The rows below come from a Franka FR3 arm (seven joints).
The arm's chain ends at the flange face. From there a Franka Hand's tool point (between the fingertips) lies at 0.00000 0.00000 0.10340 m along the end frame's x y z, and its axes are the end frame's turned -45 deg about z.
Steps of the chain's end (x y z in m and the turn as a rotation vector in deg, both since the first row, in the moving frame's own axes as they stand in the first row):
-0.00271 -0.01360 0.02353 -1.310 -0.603 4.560
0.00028 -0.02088 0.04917 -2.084 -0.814 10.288
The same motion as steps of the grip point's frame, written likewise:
0.00523 -0.01073 0.02350 -0.500 -1.353 4.560
0.01114 -0.01329 0.04909 -0.898 -2.049 10.288

